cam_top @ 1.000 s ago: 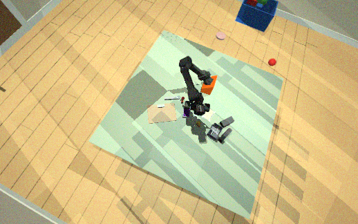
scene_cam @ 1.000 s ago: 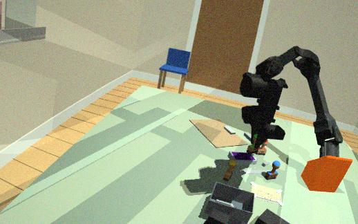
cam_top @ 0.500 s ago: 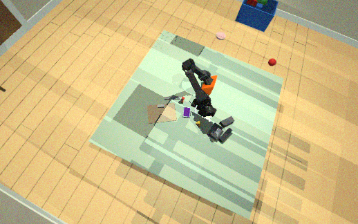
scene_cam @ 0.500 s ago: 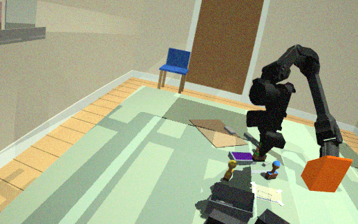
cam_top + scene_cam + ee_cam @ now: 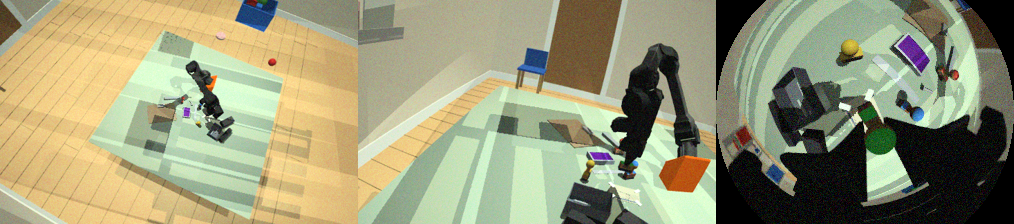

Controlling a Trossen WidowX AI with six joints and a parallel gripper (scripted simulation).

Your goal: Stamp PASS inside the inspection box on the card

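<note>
Now: the white card 3 cm behind my gripper tip, 2 cm to the left of it and 10 cm below it. Round my gripper tip: blue-knobbed stamp: 5 cm behind, 8 cm to the right, 7 cm below; then yellow-knobbed stamp: 10 cm ahead, 2 cm to the right, 7 cm below; then green-knobbed stamp: right at my gripper tip.
</note>
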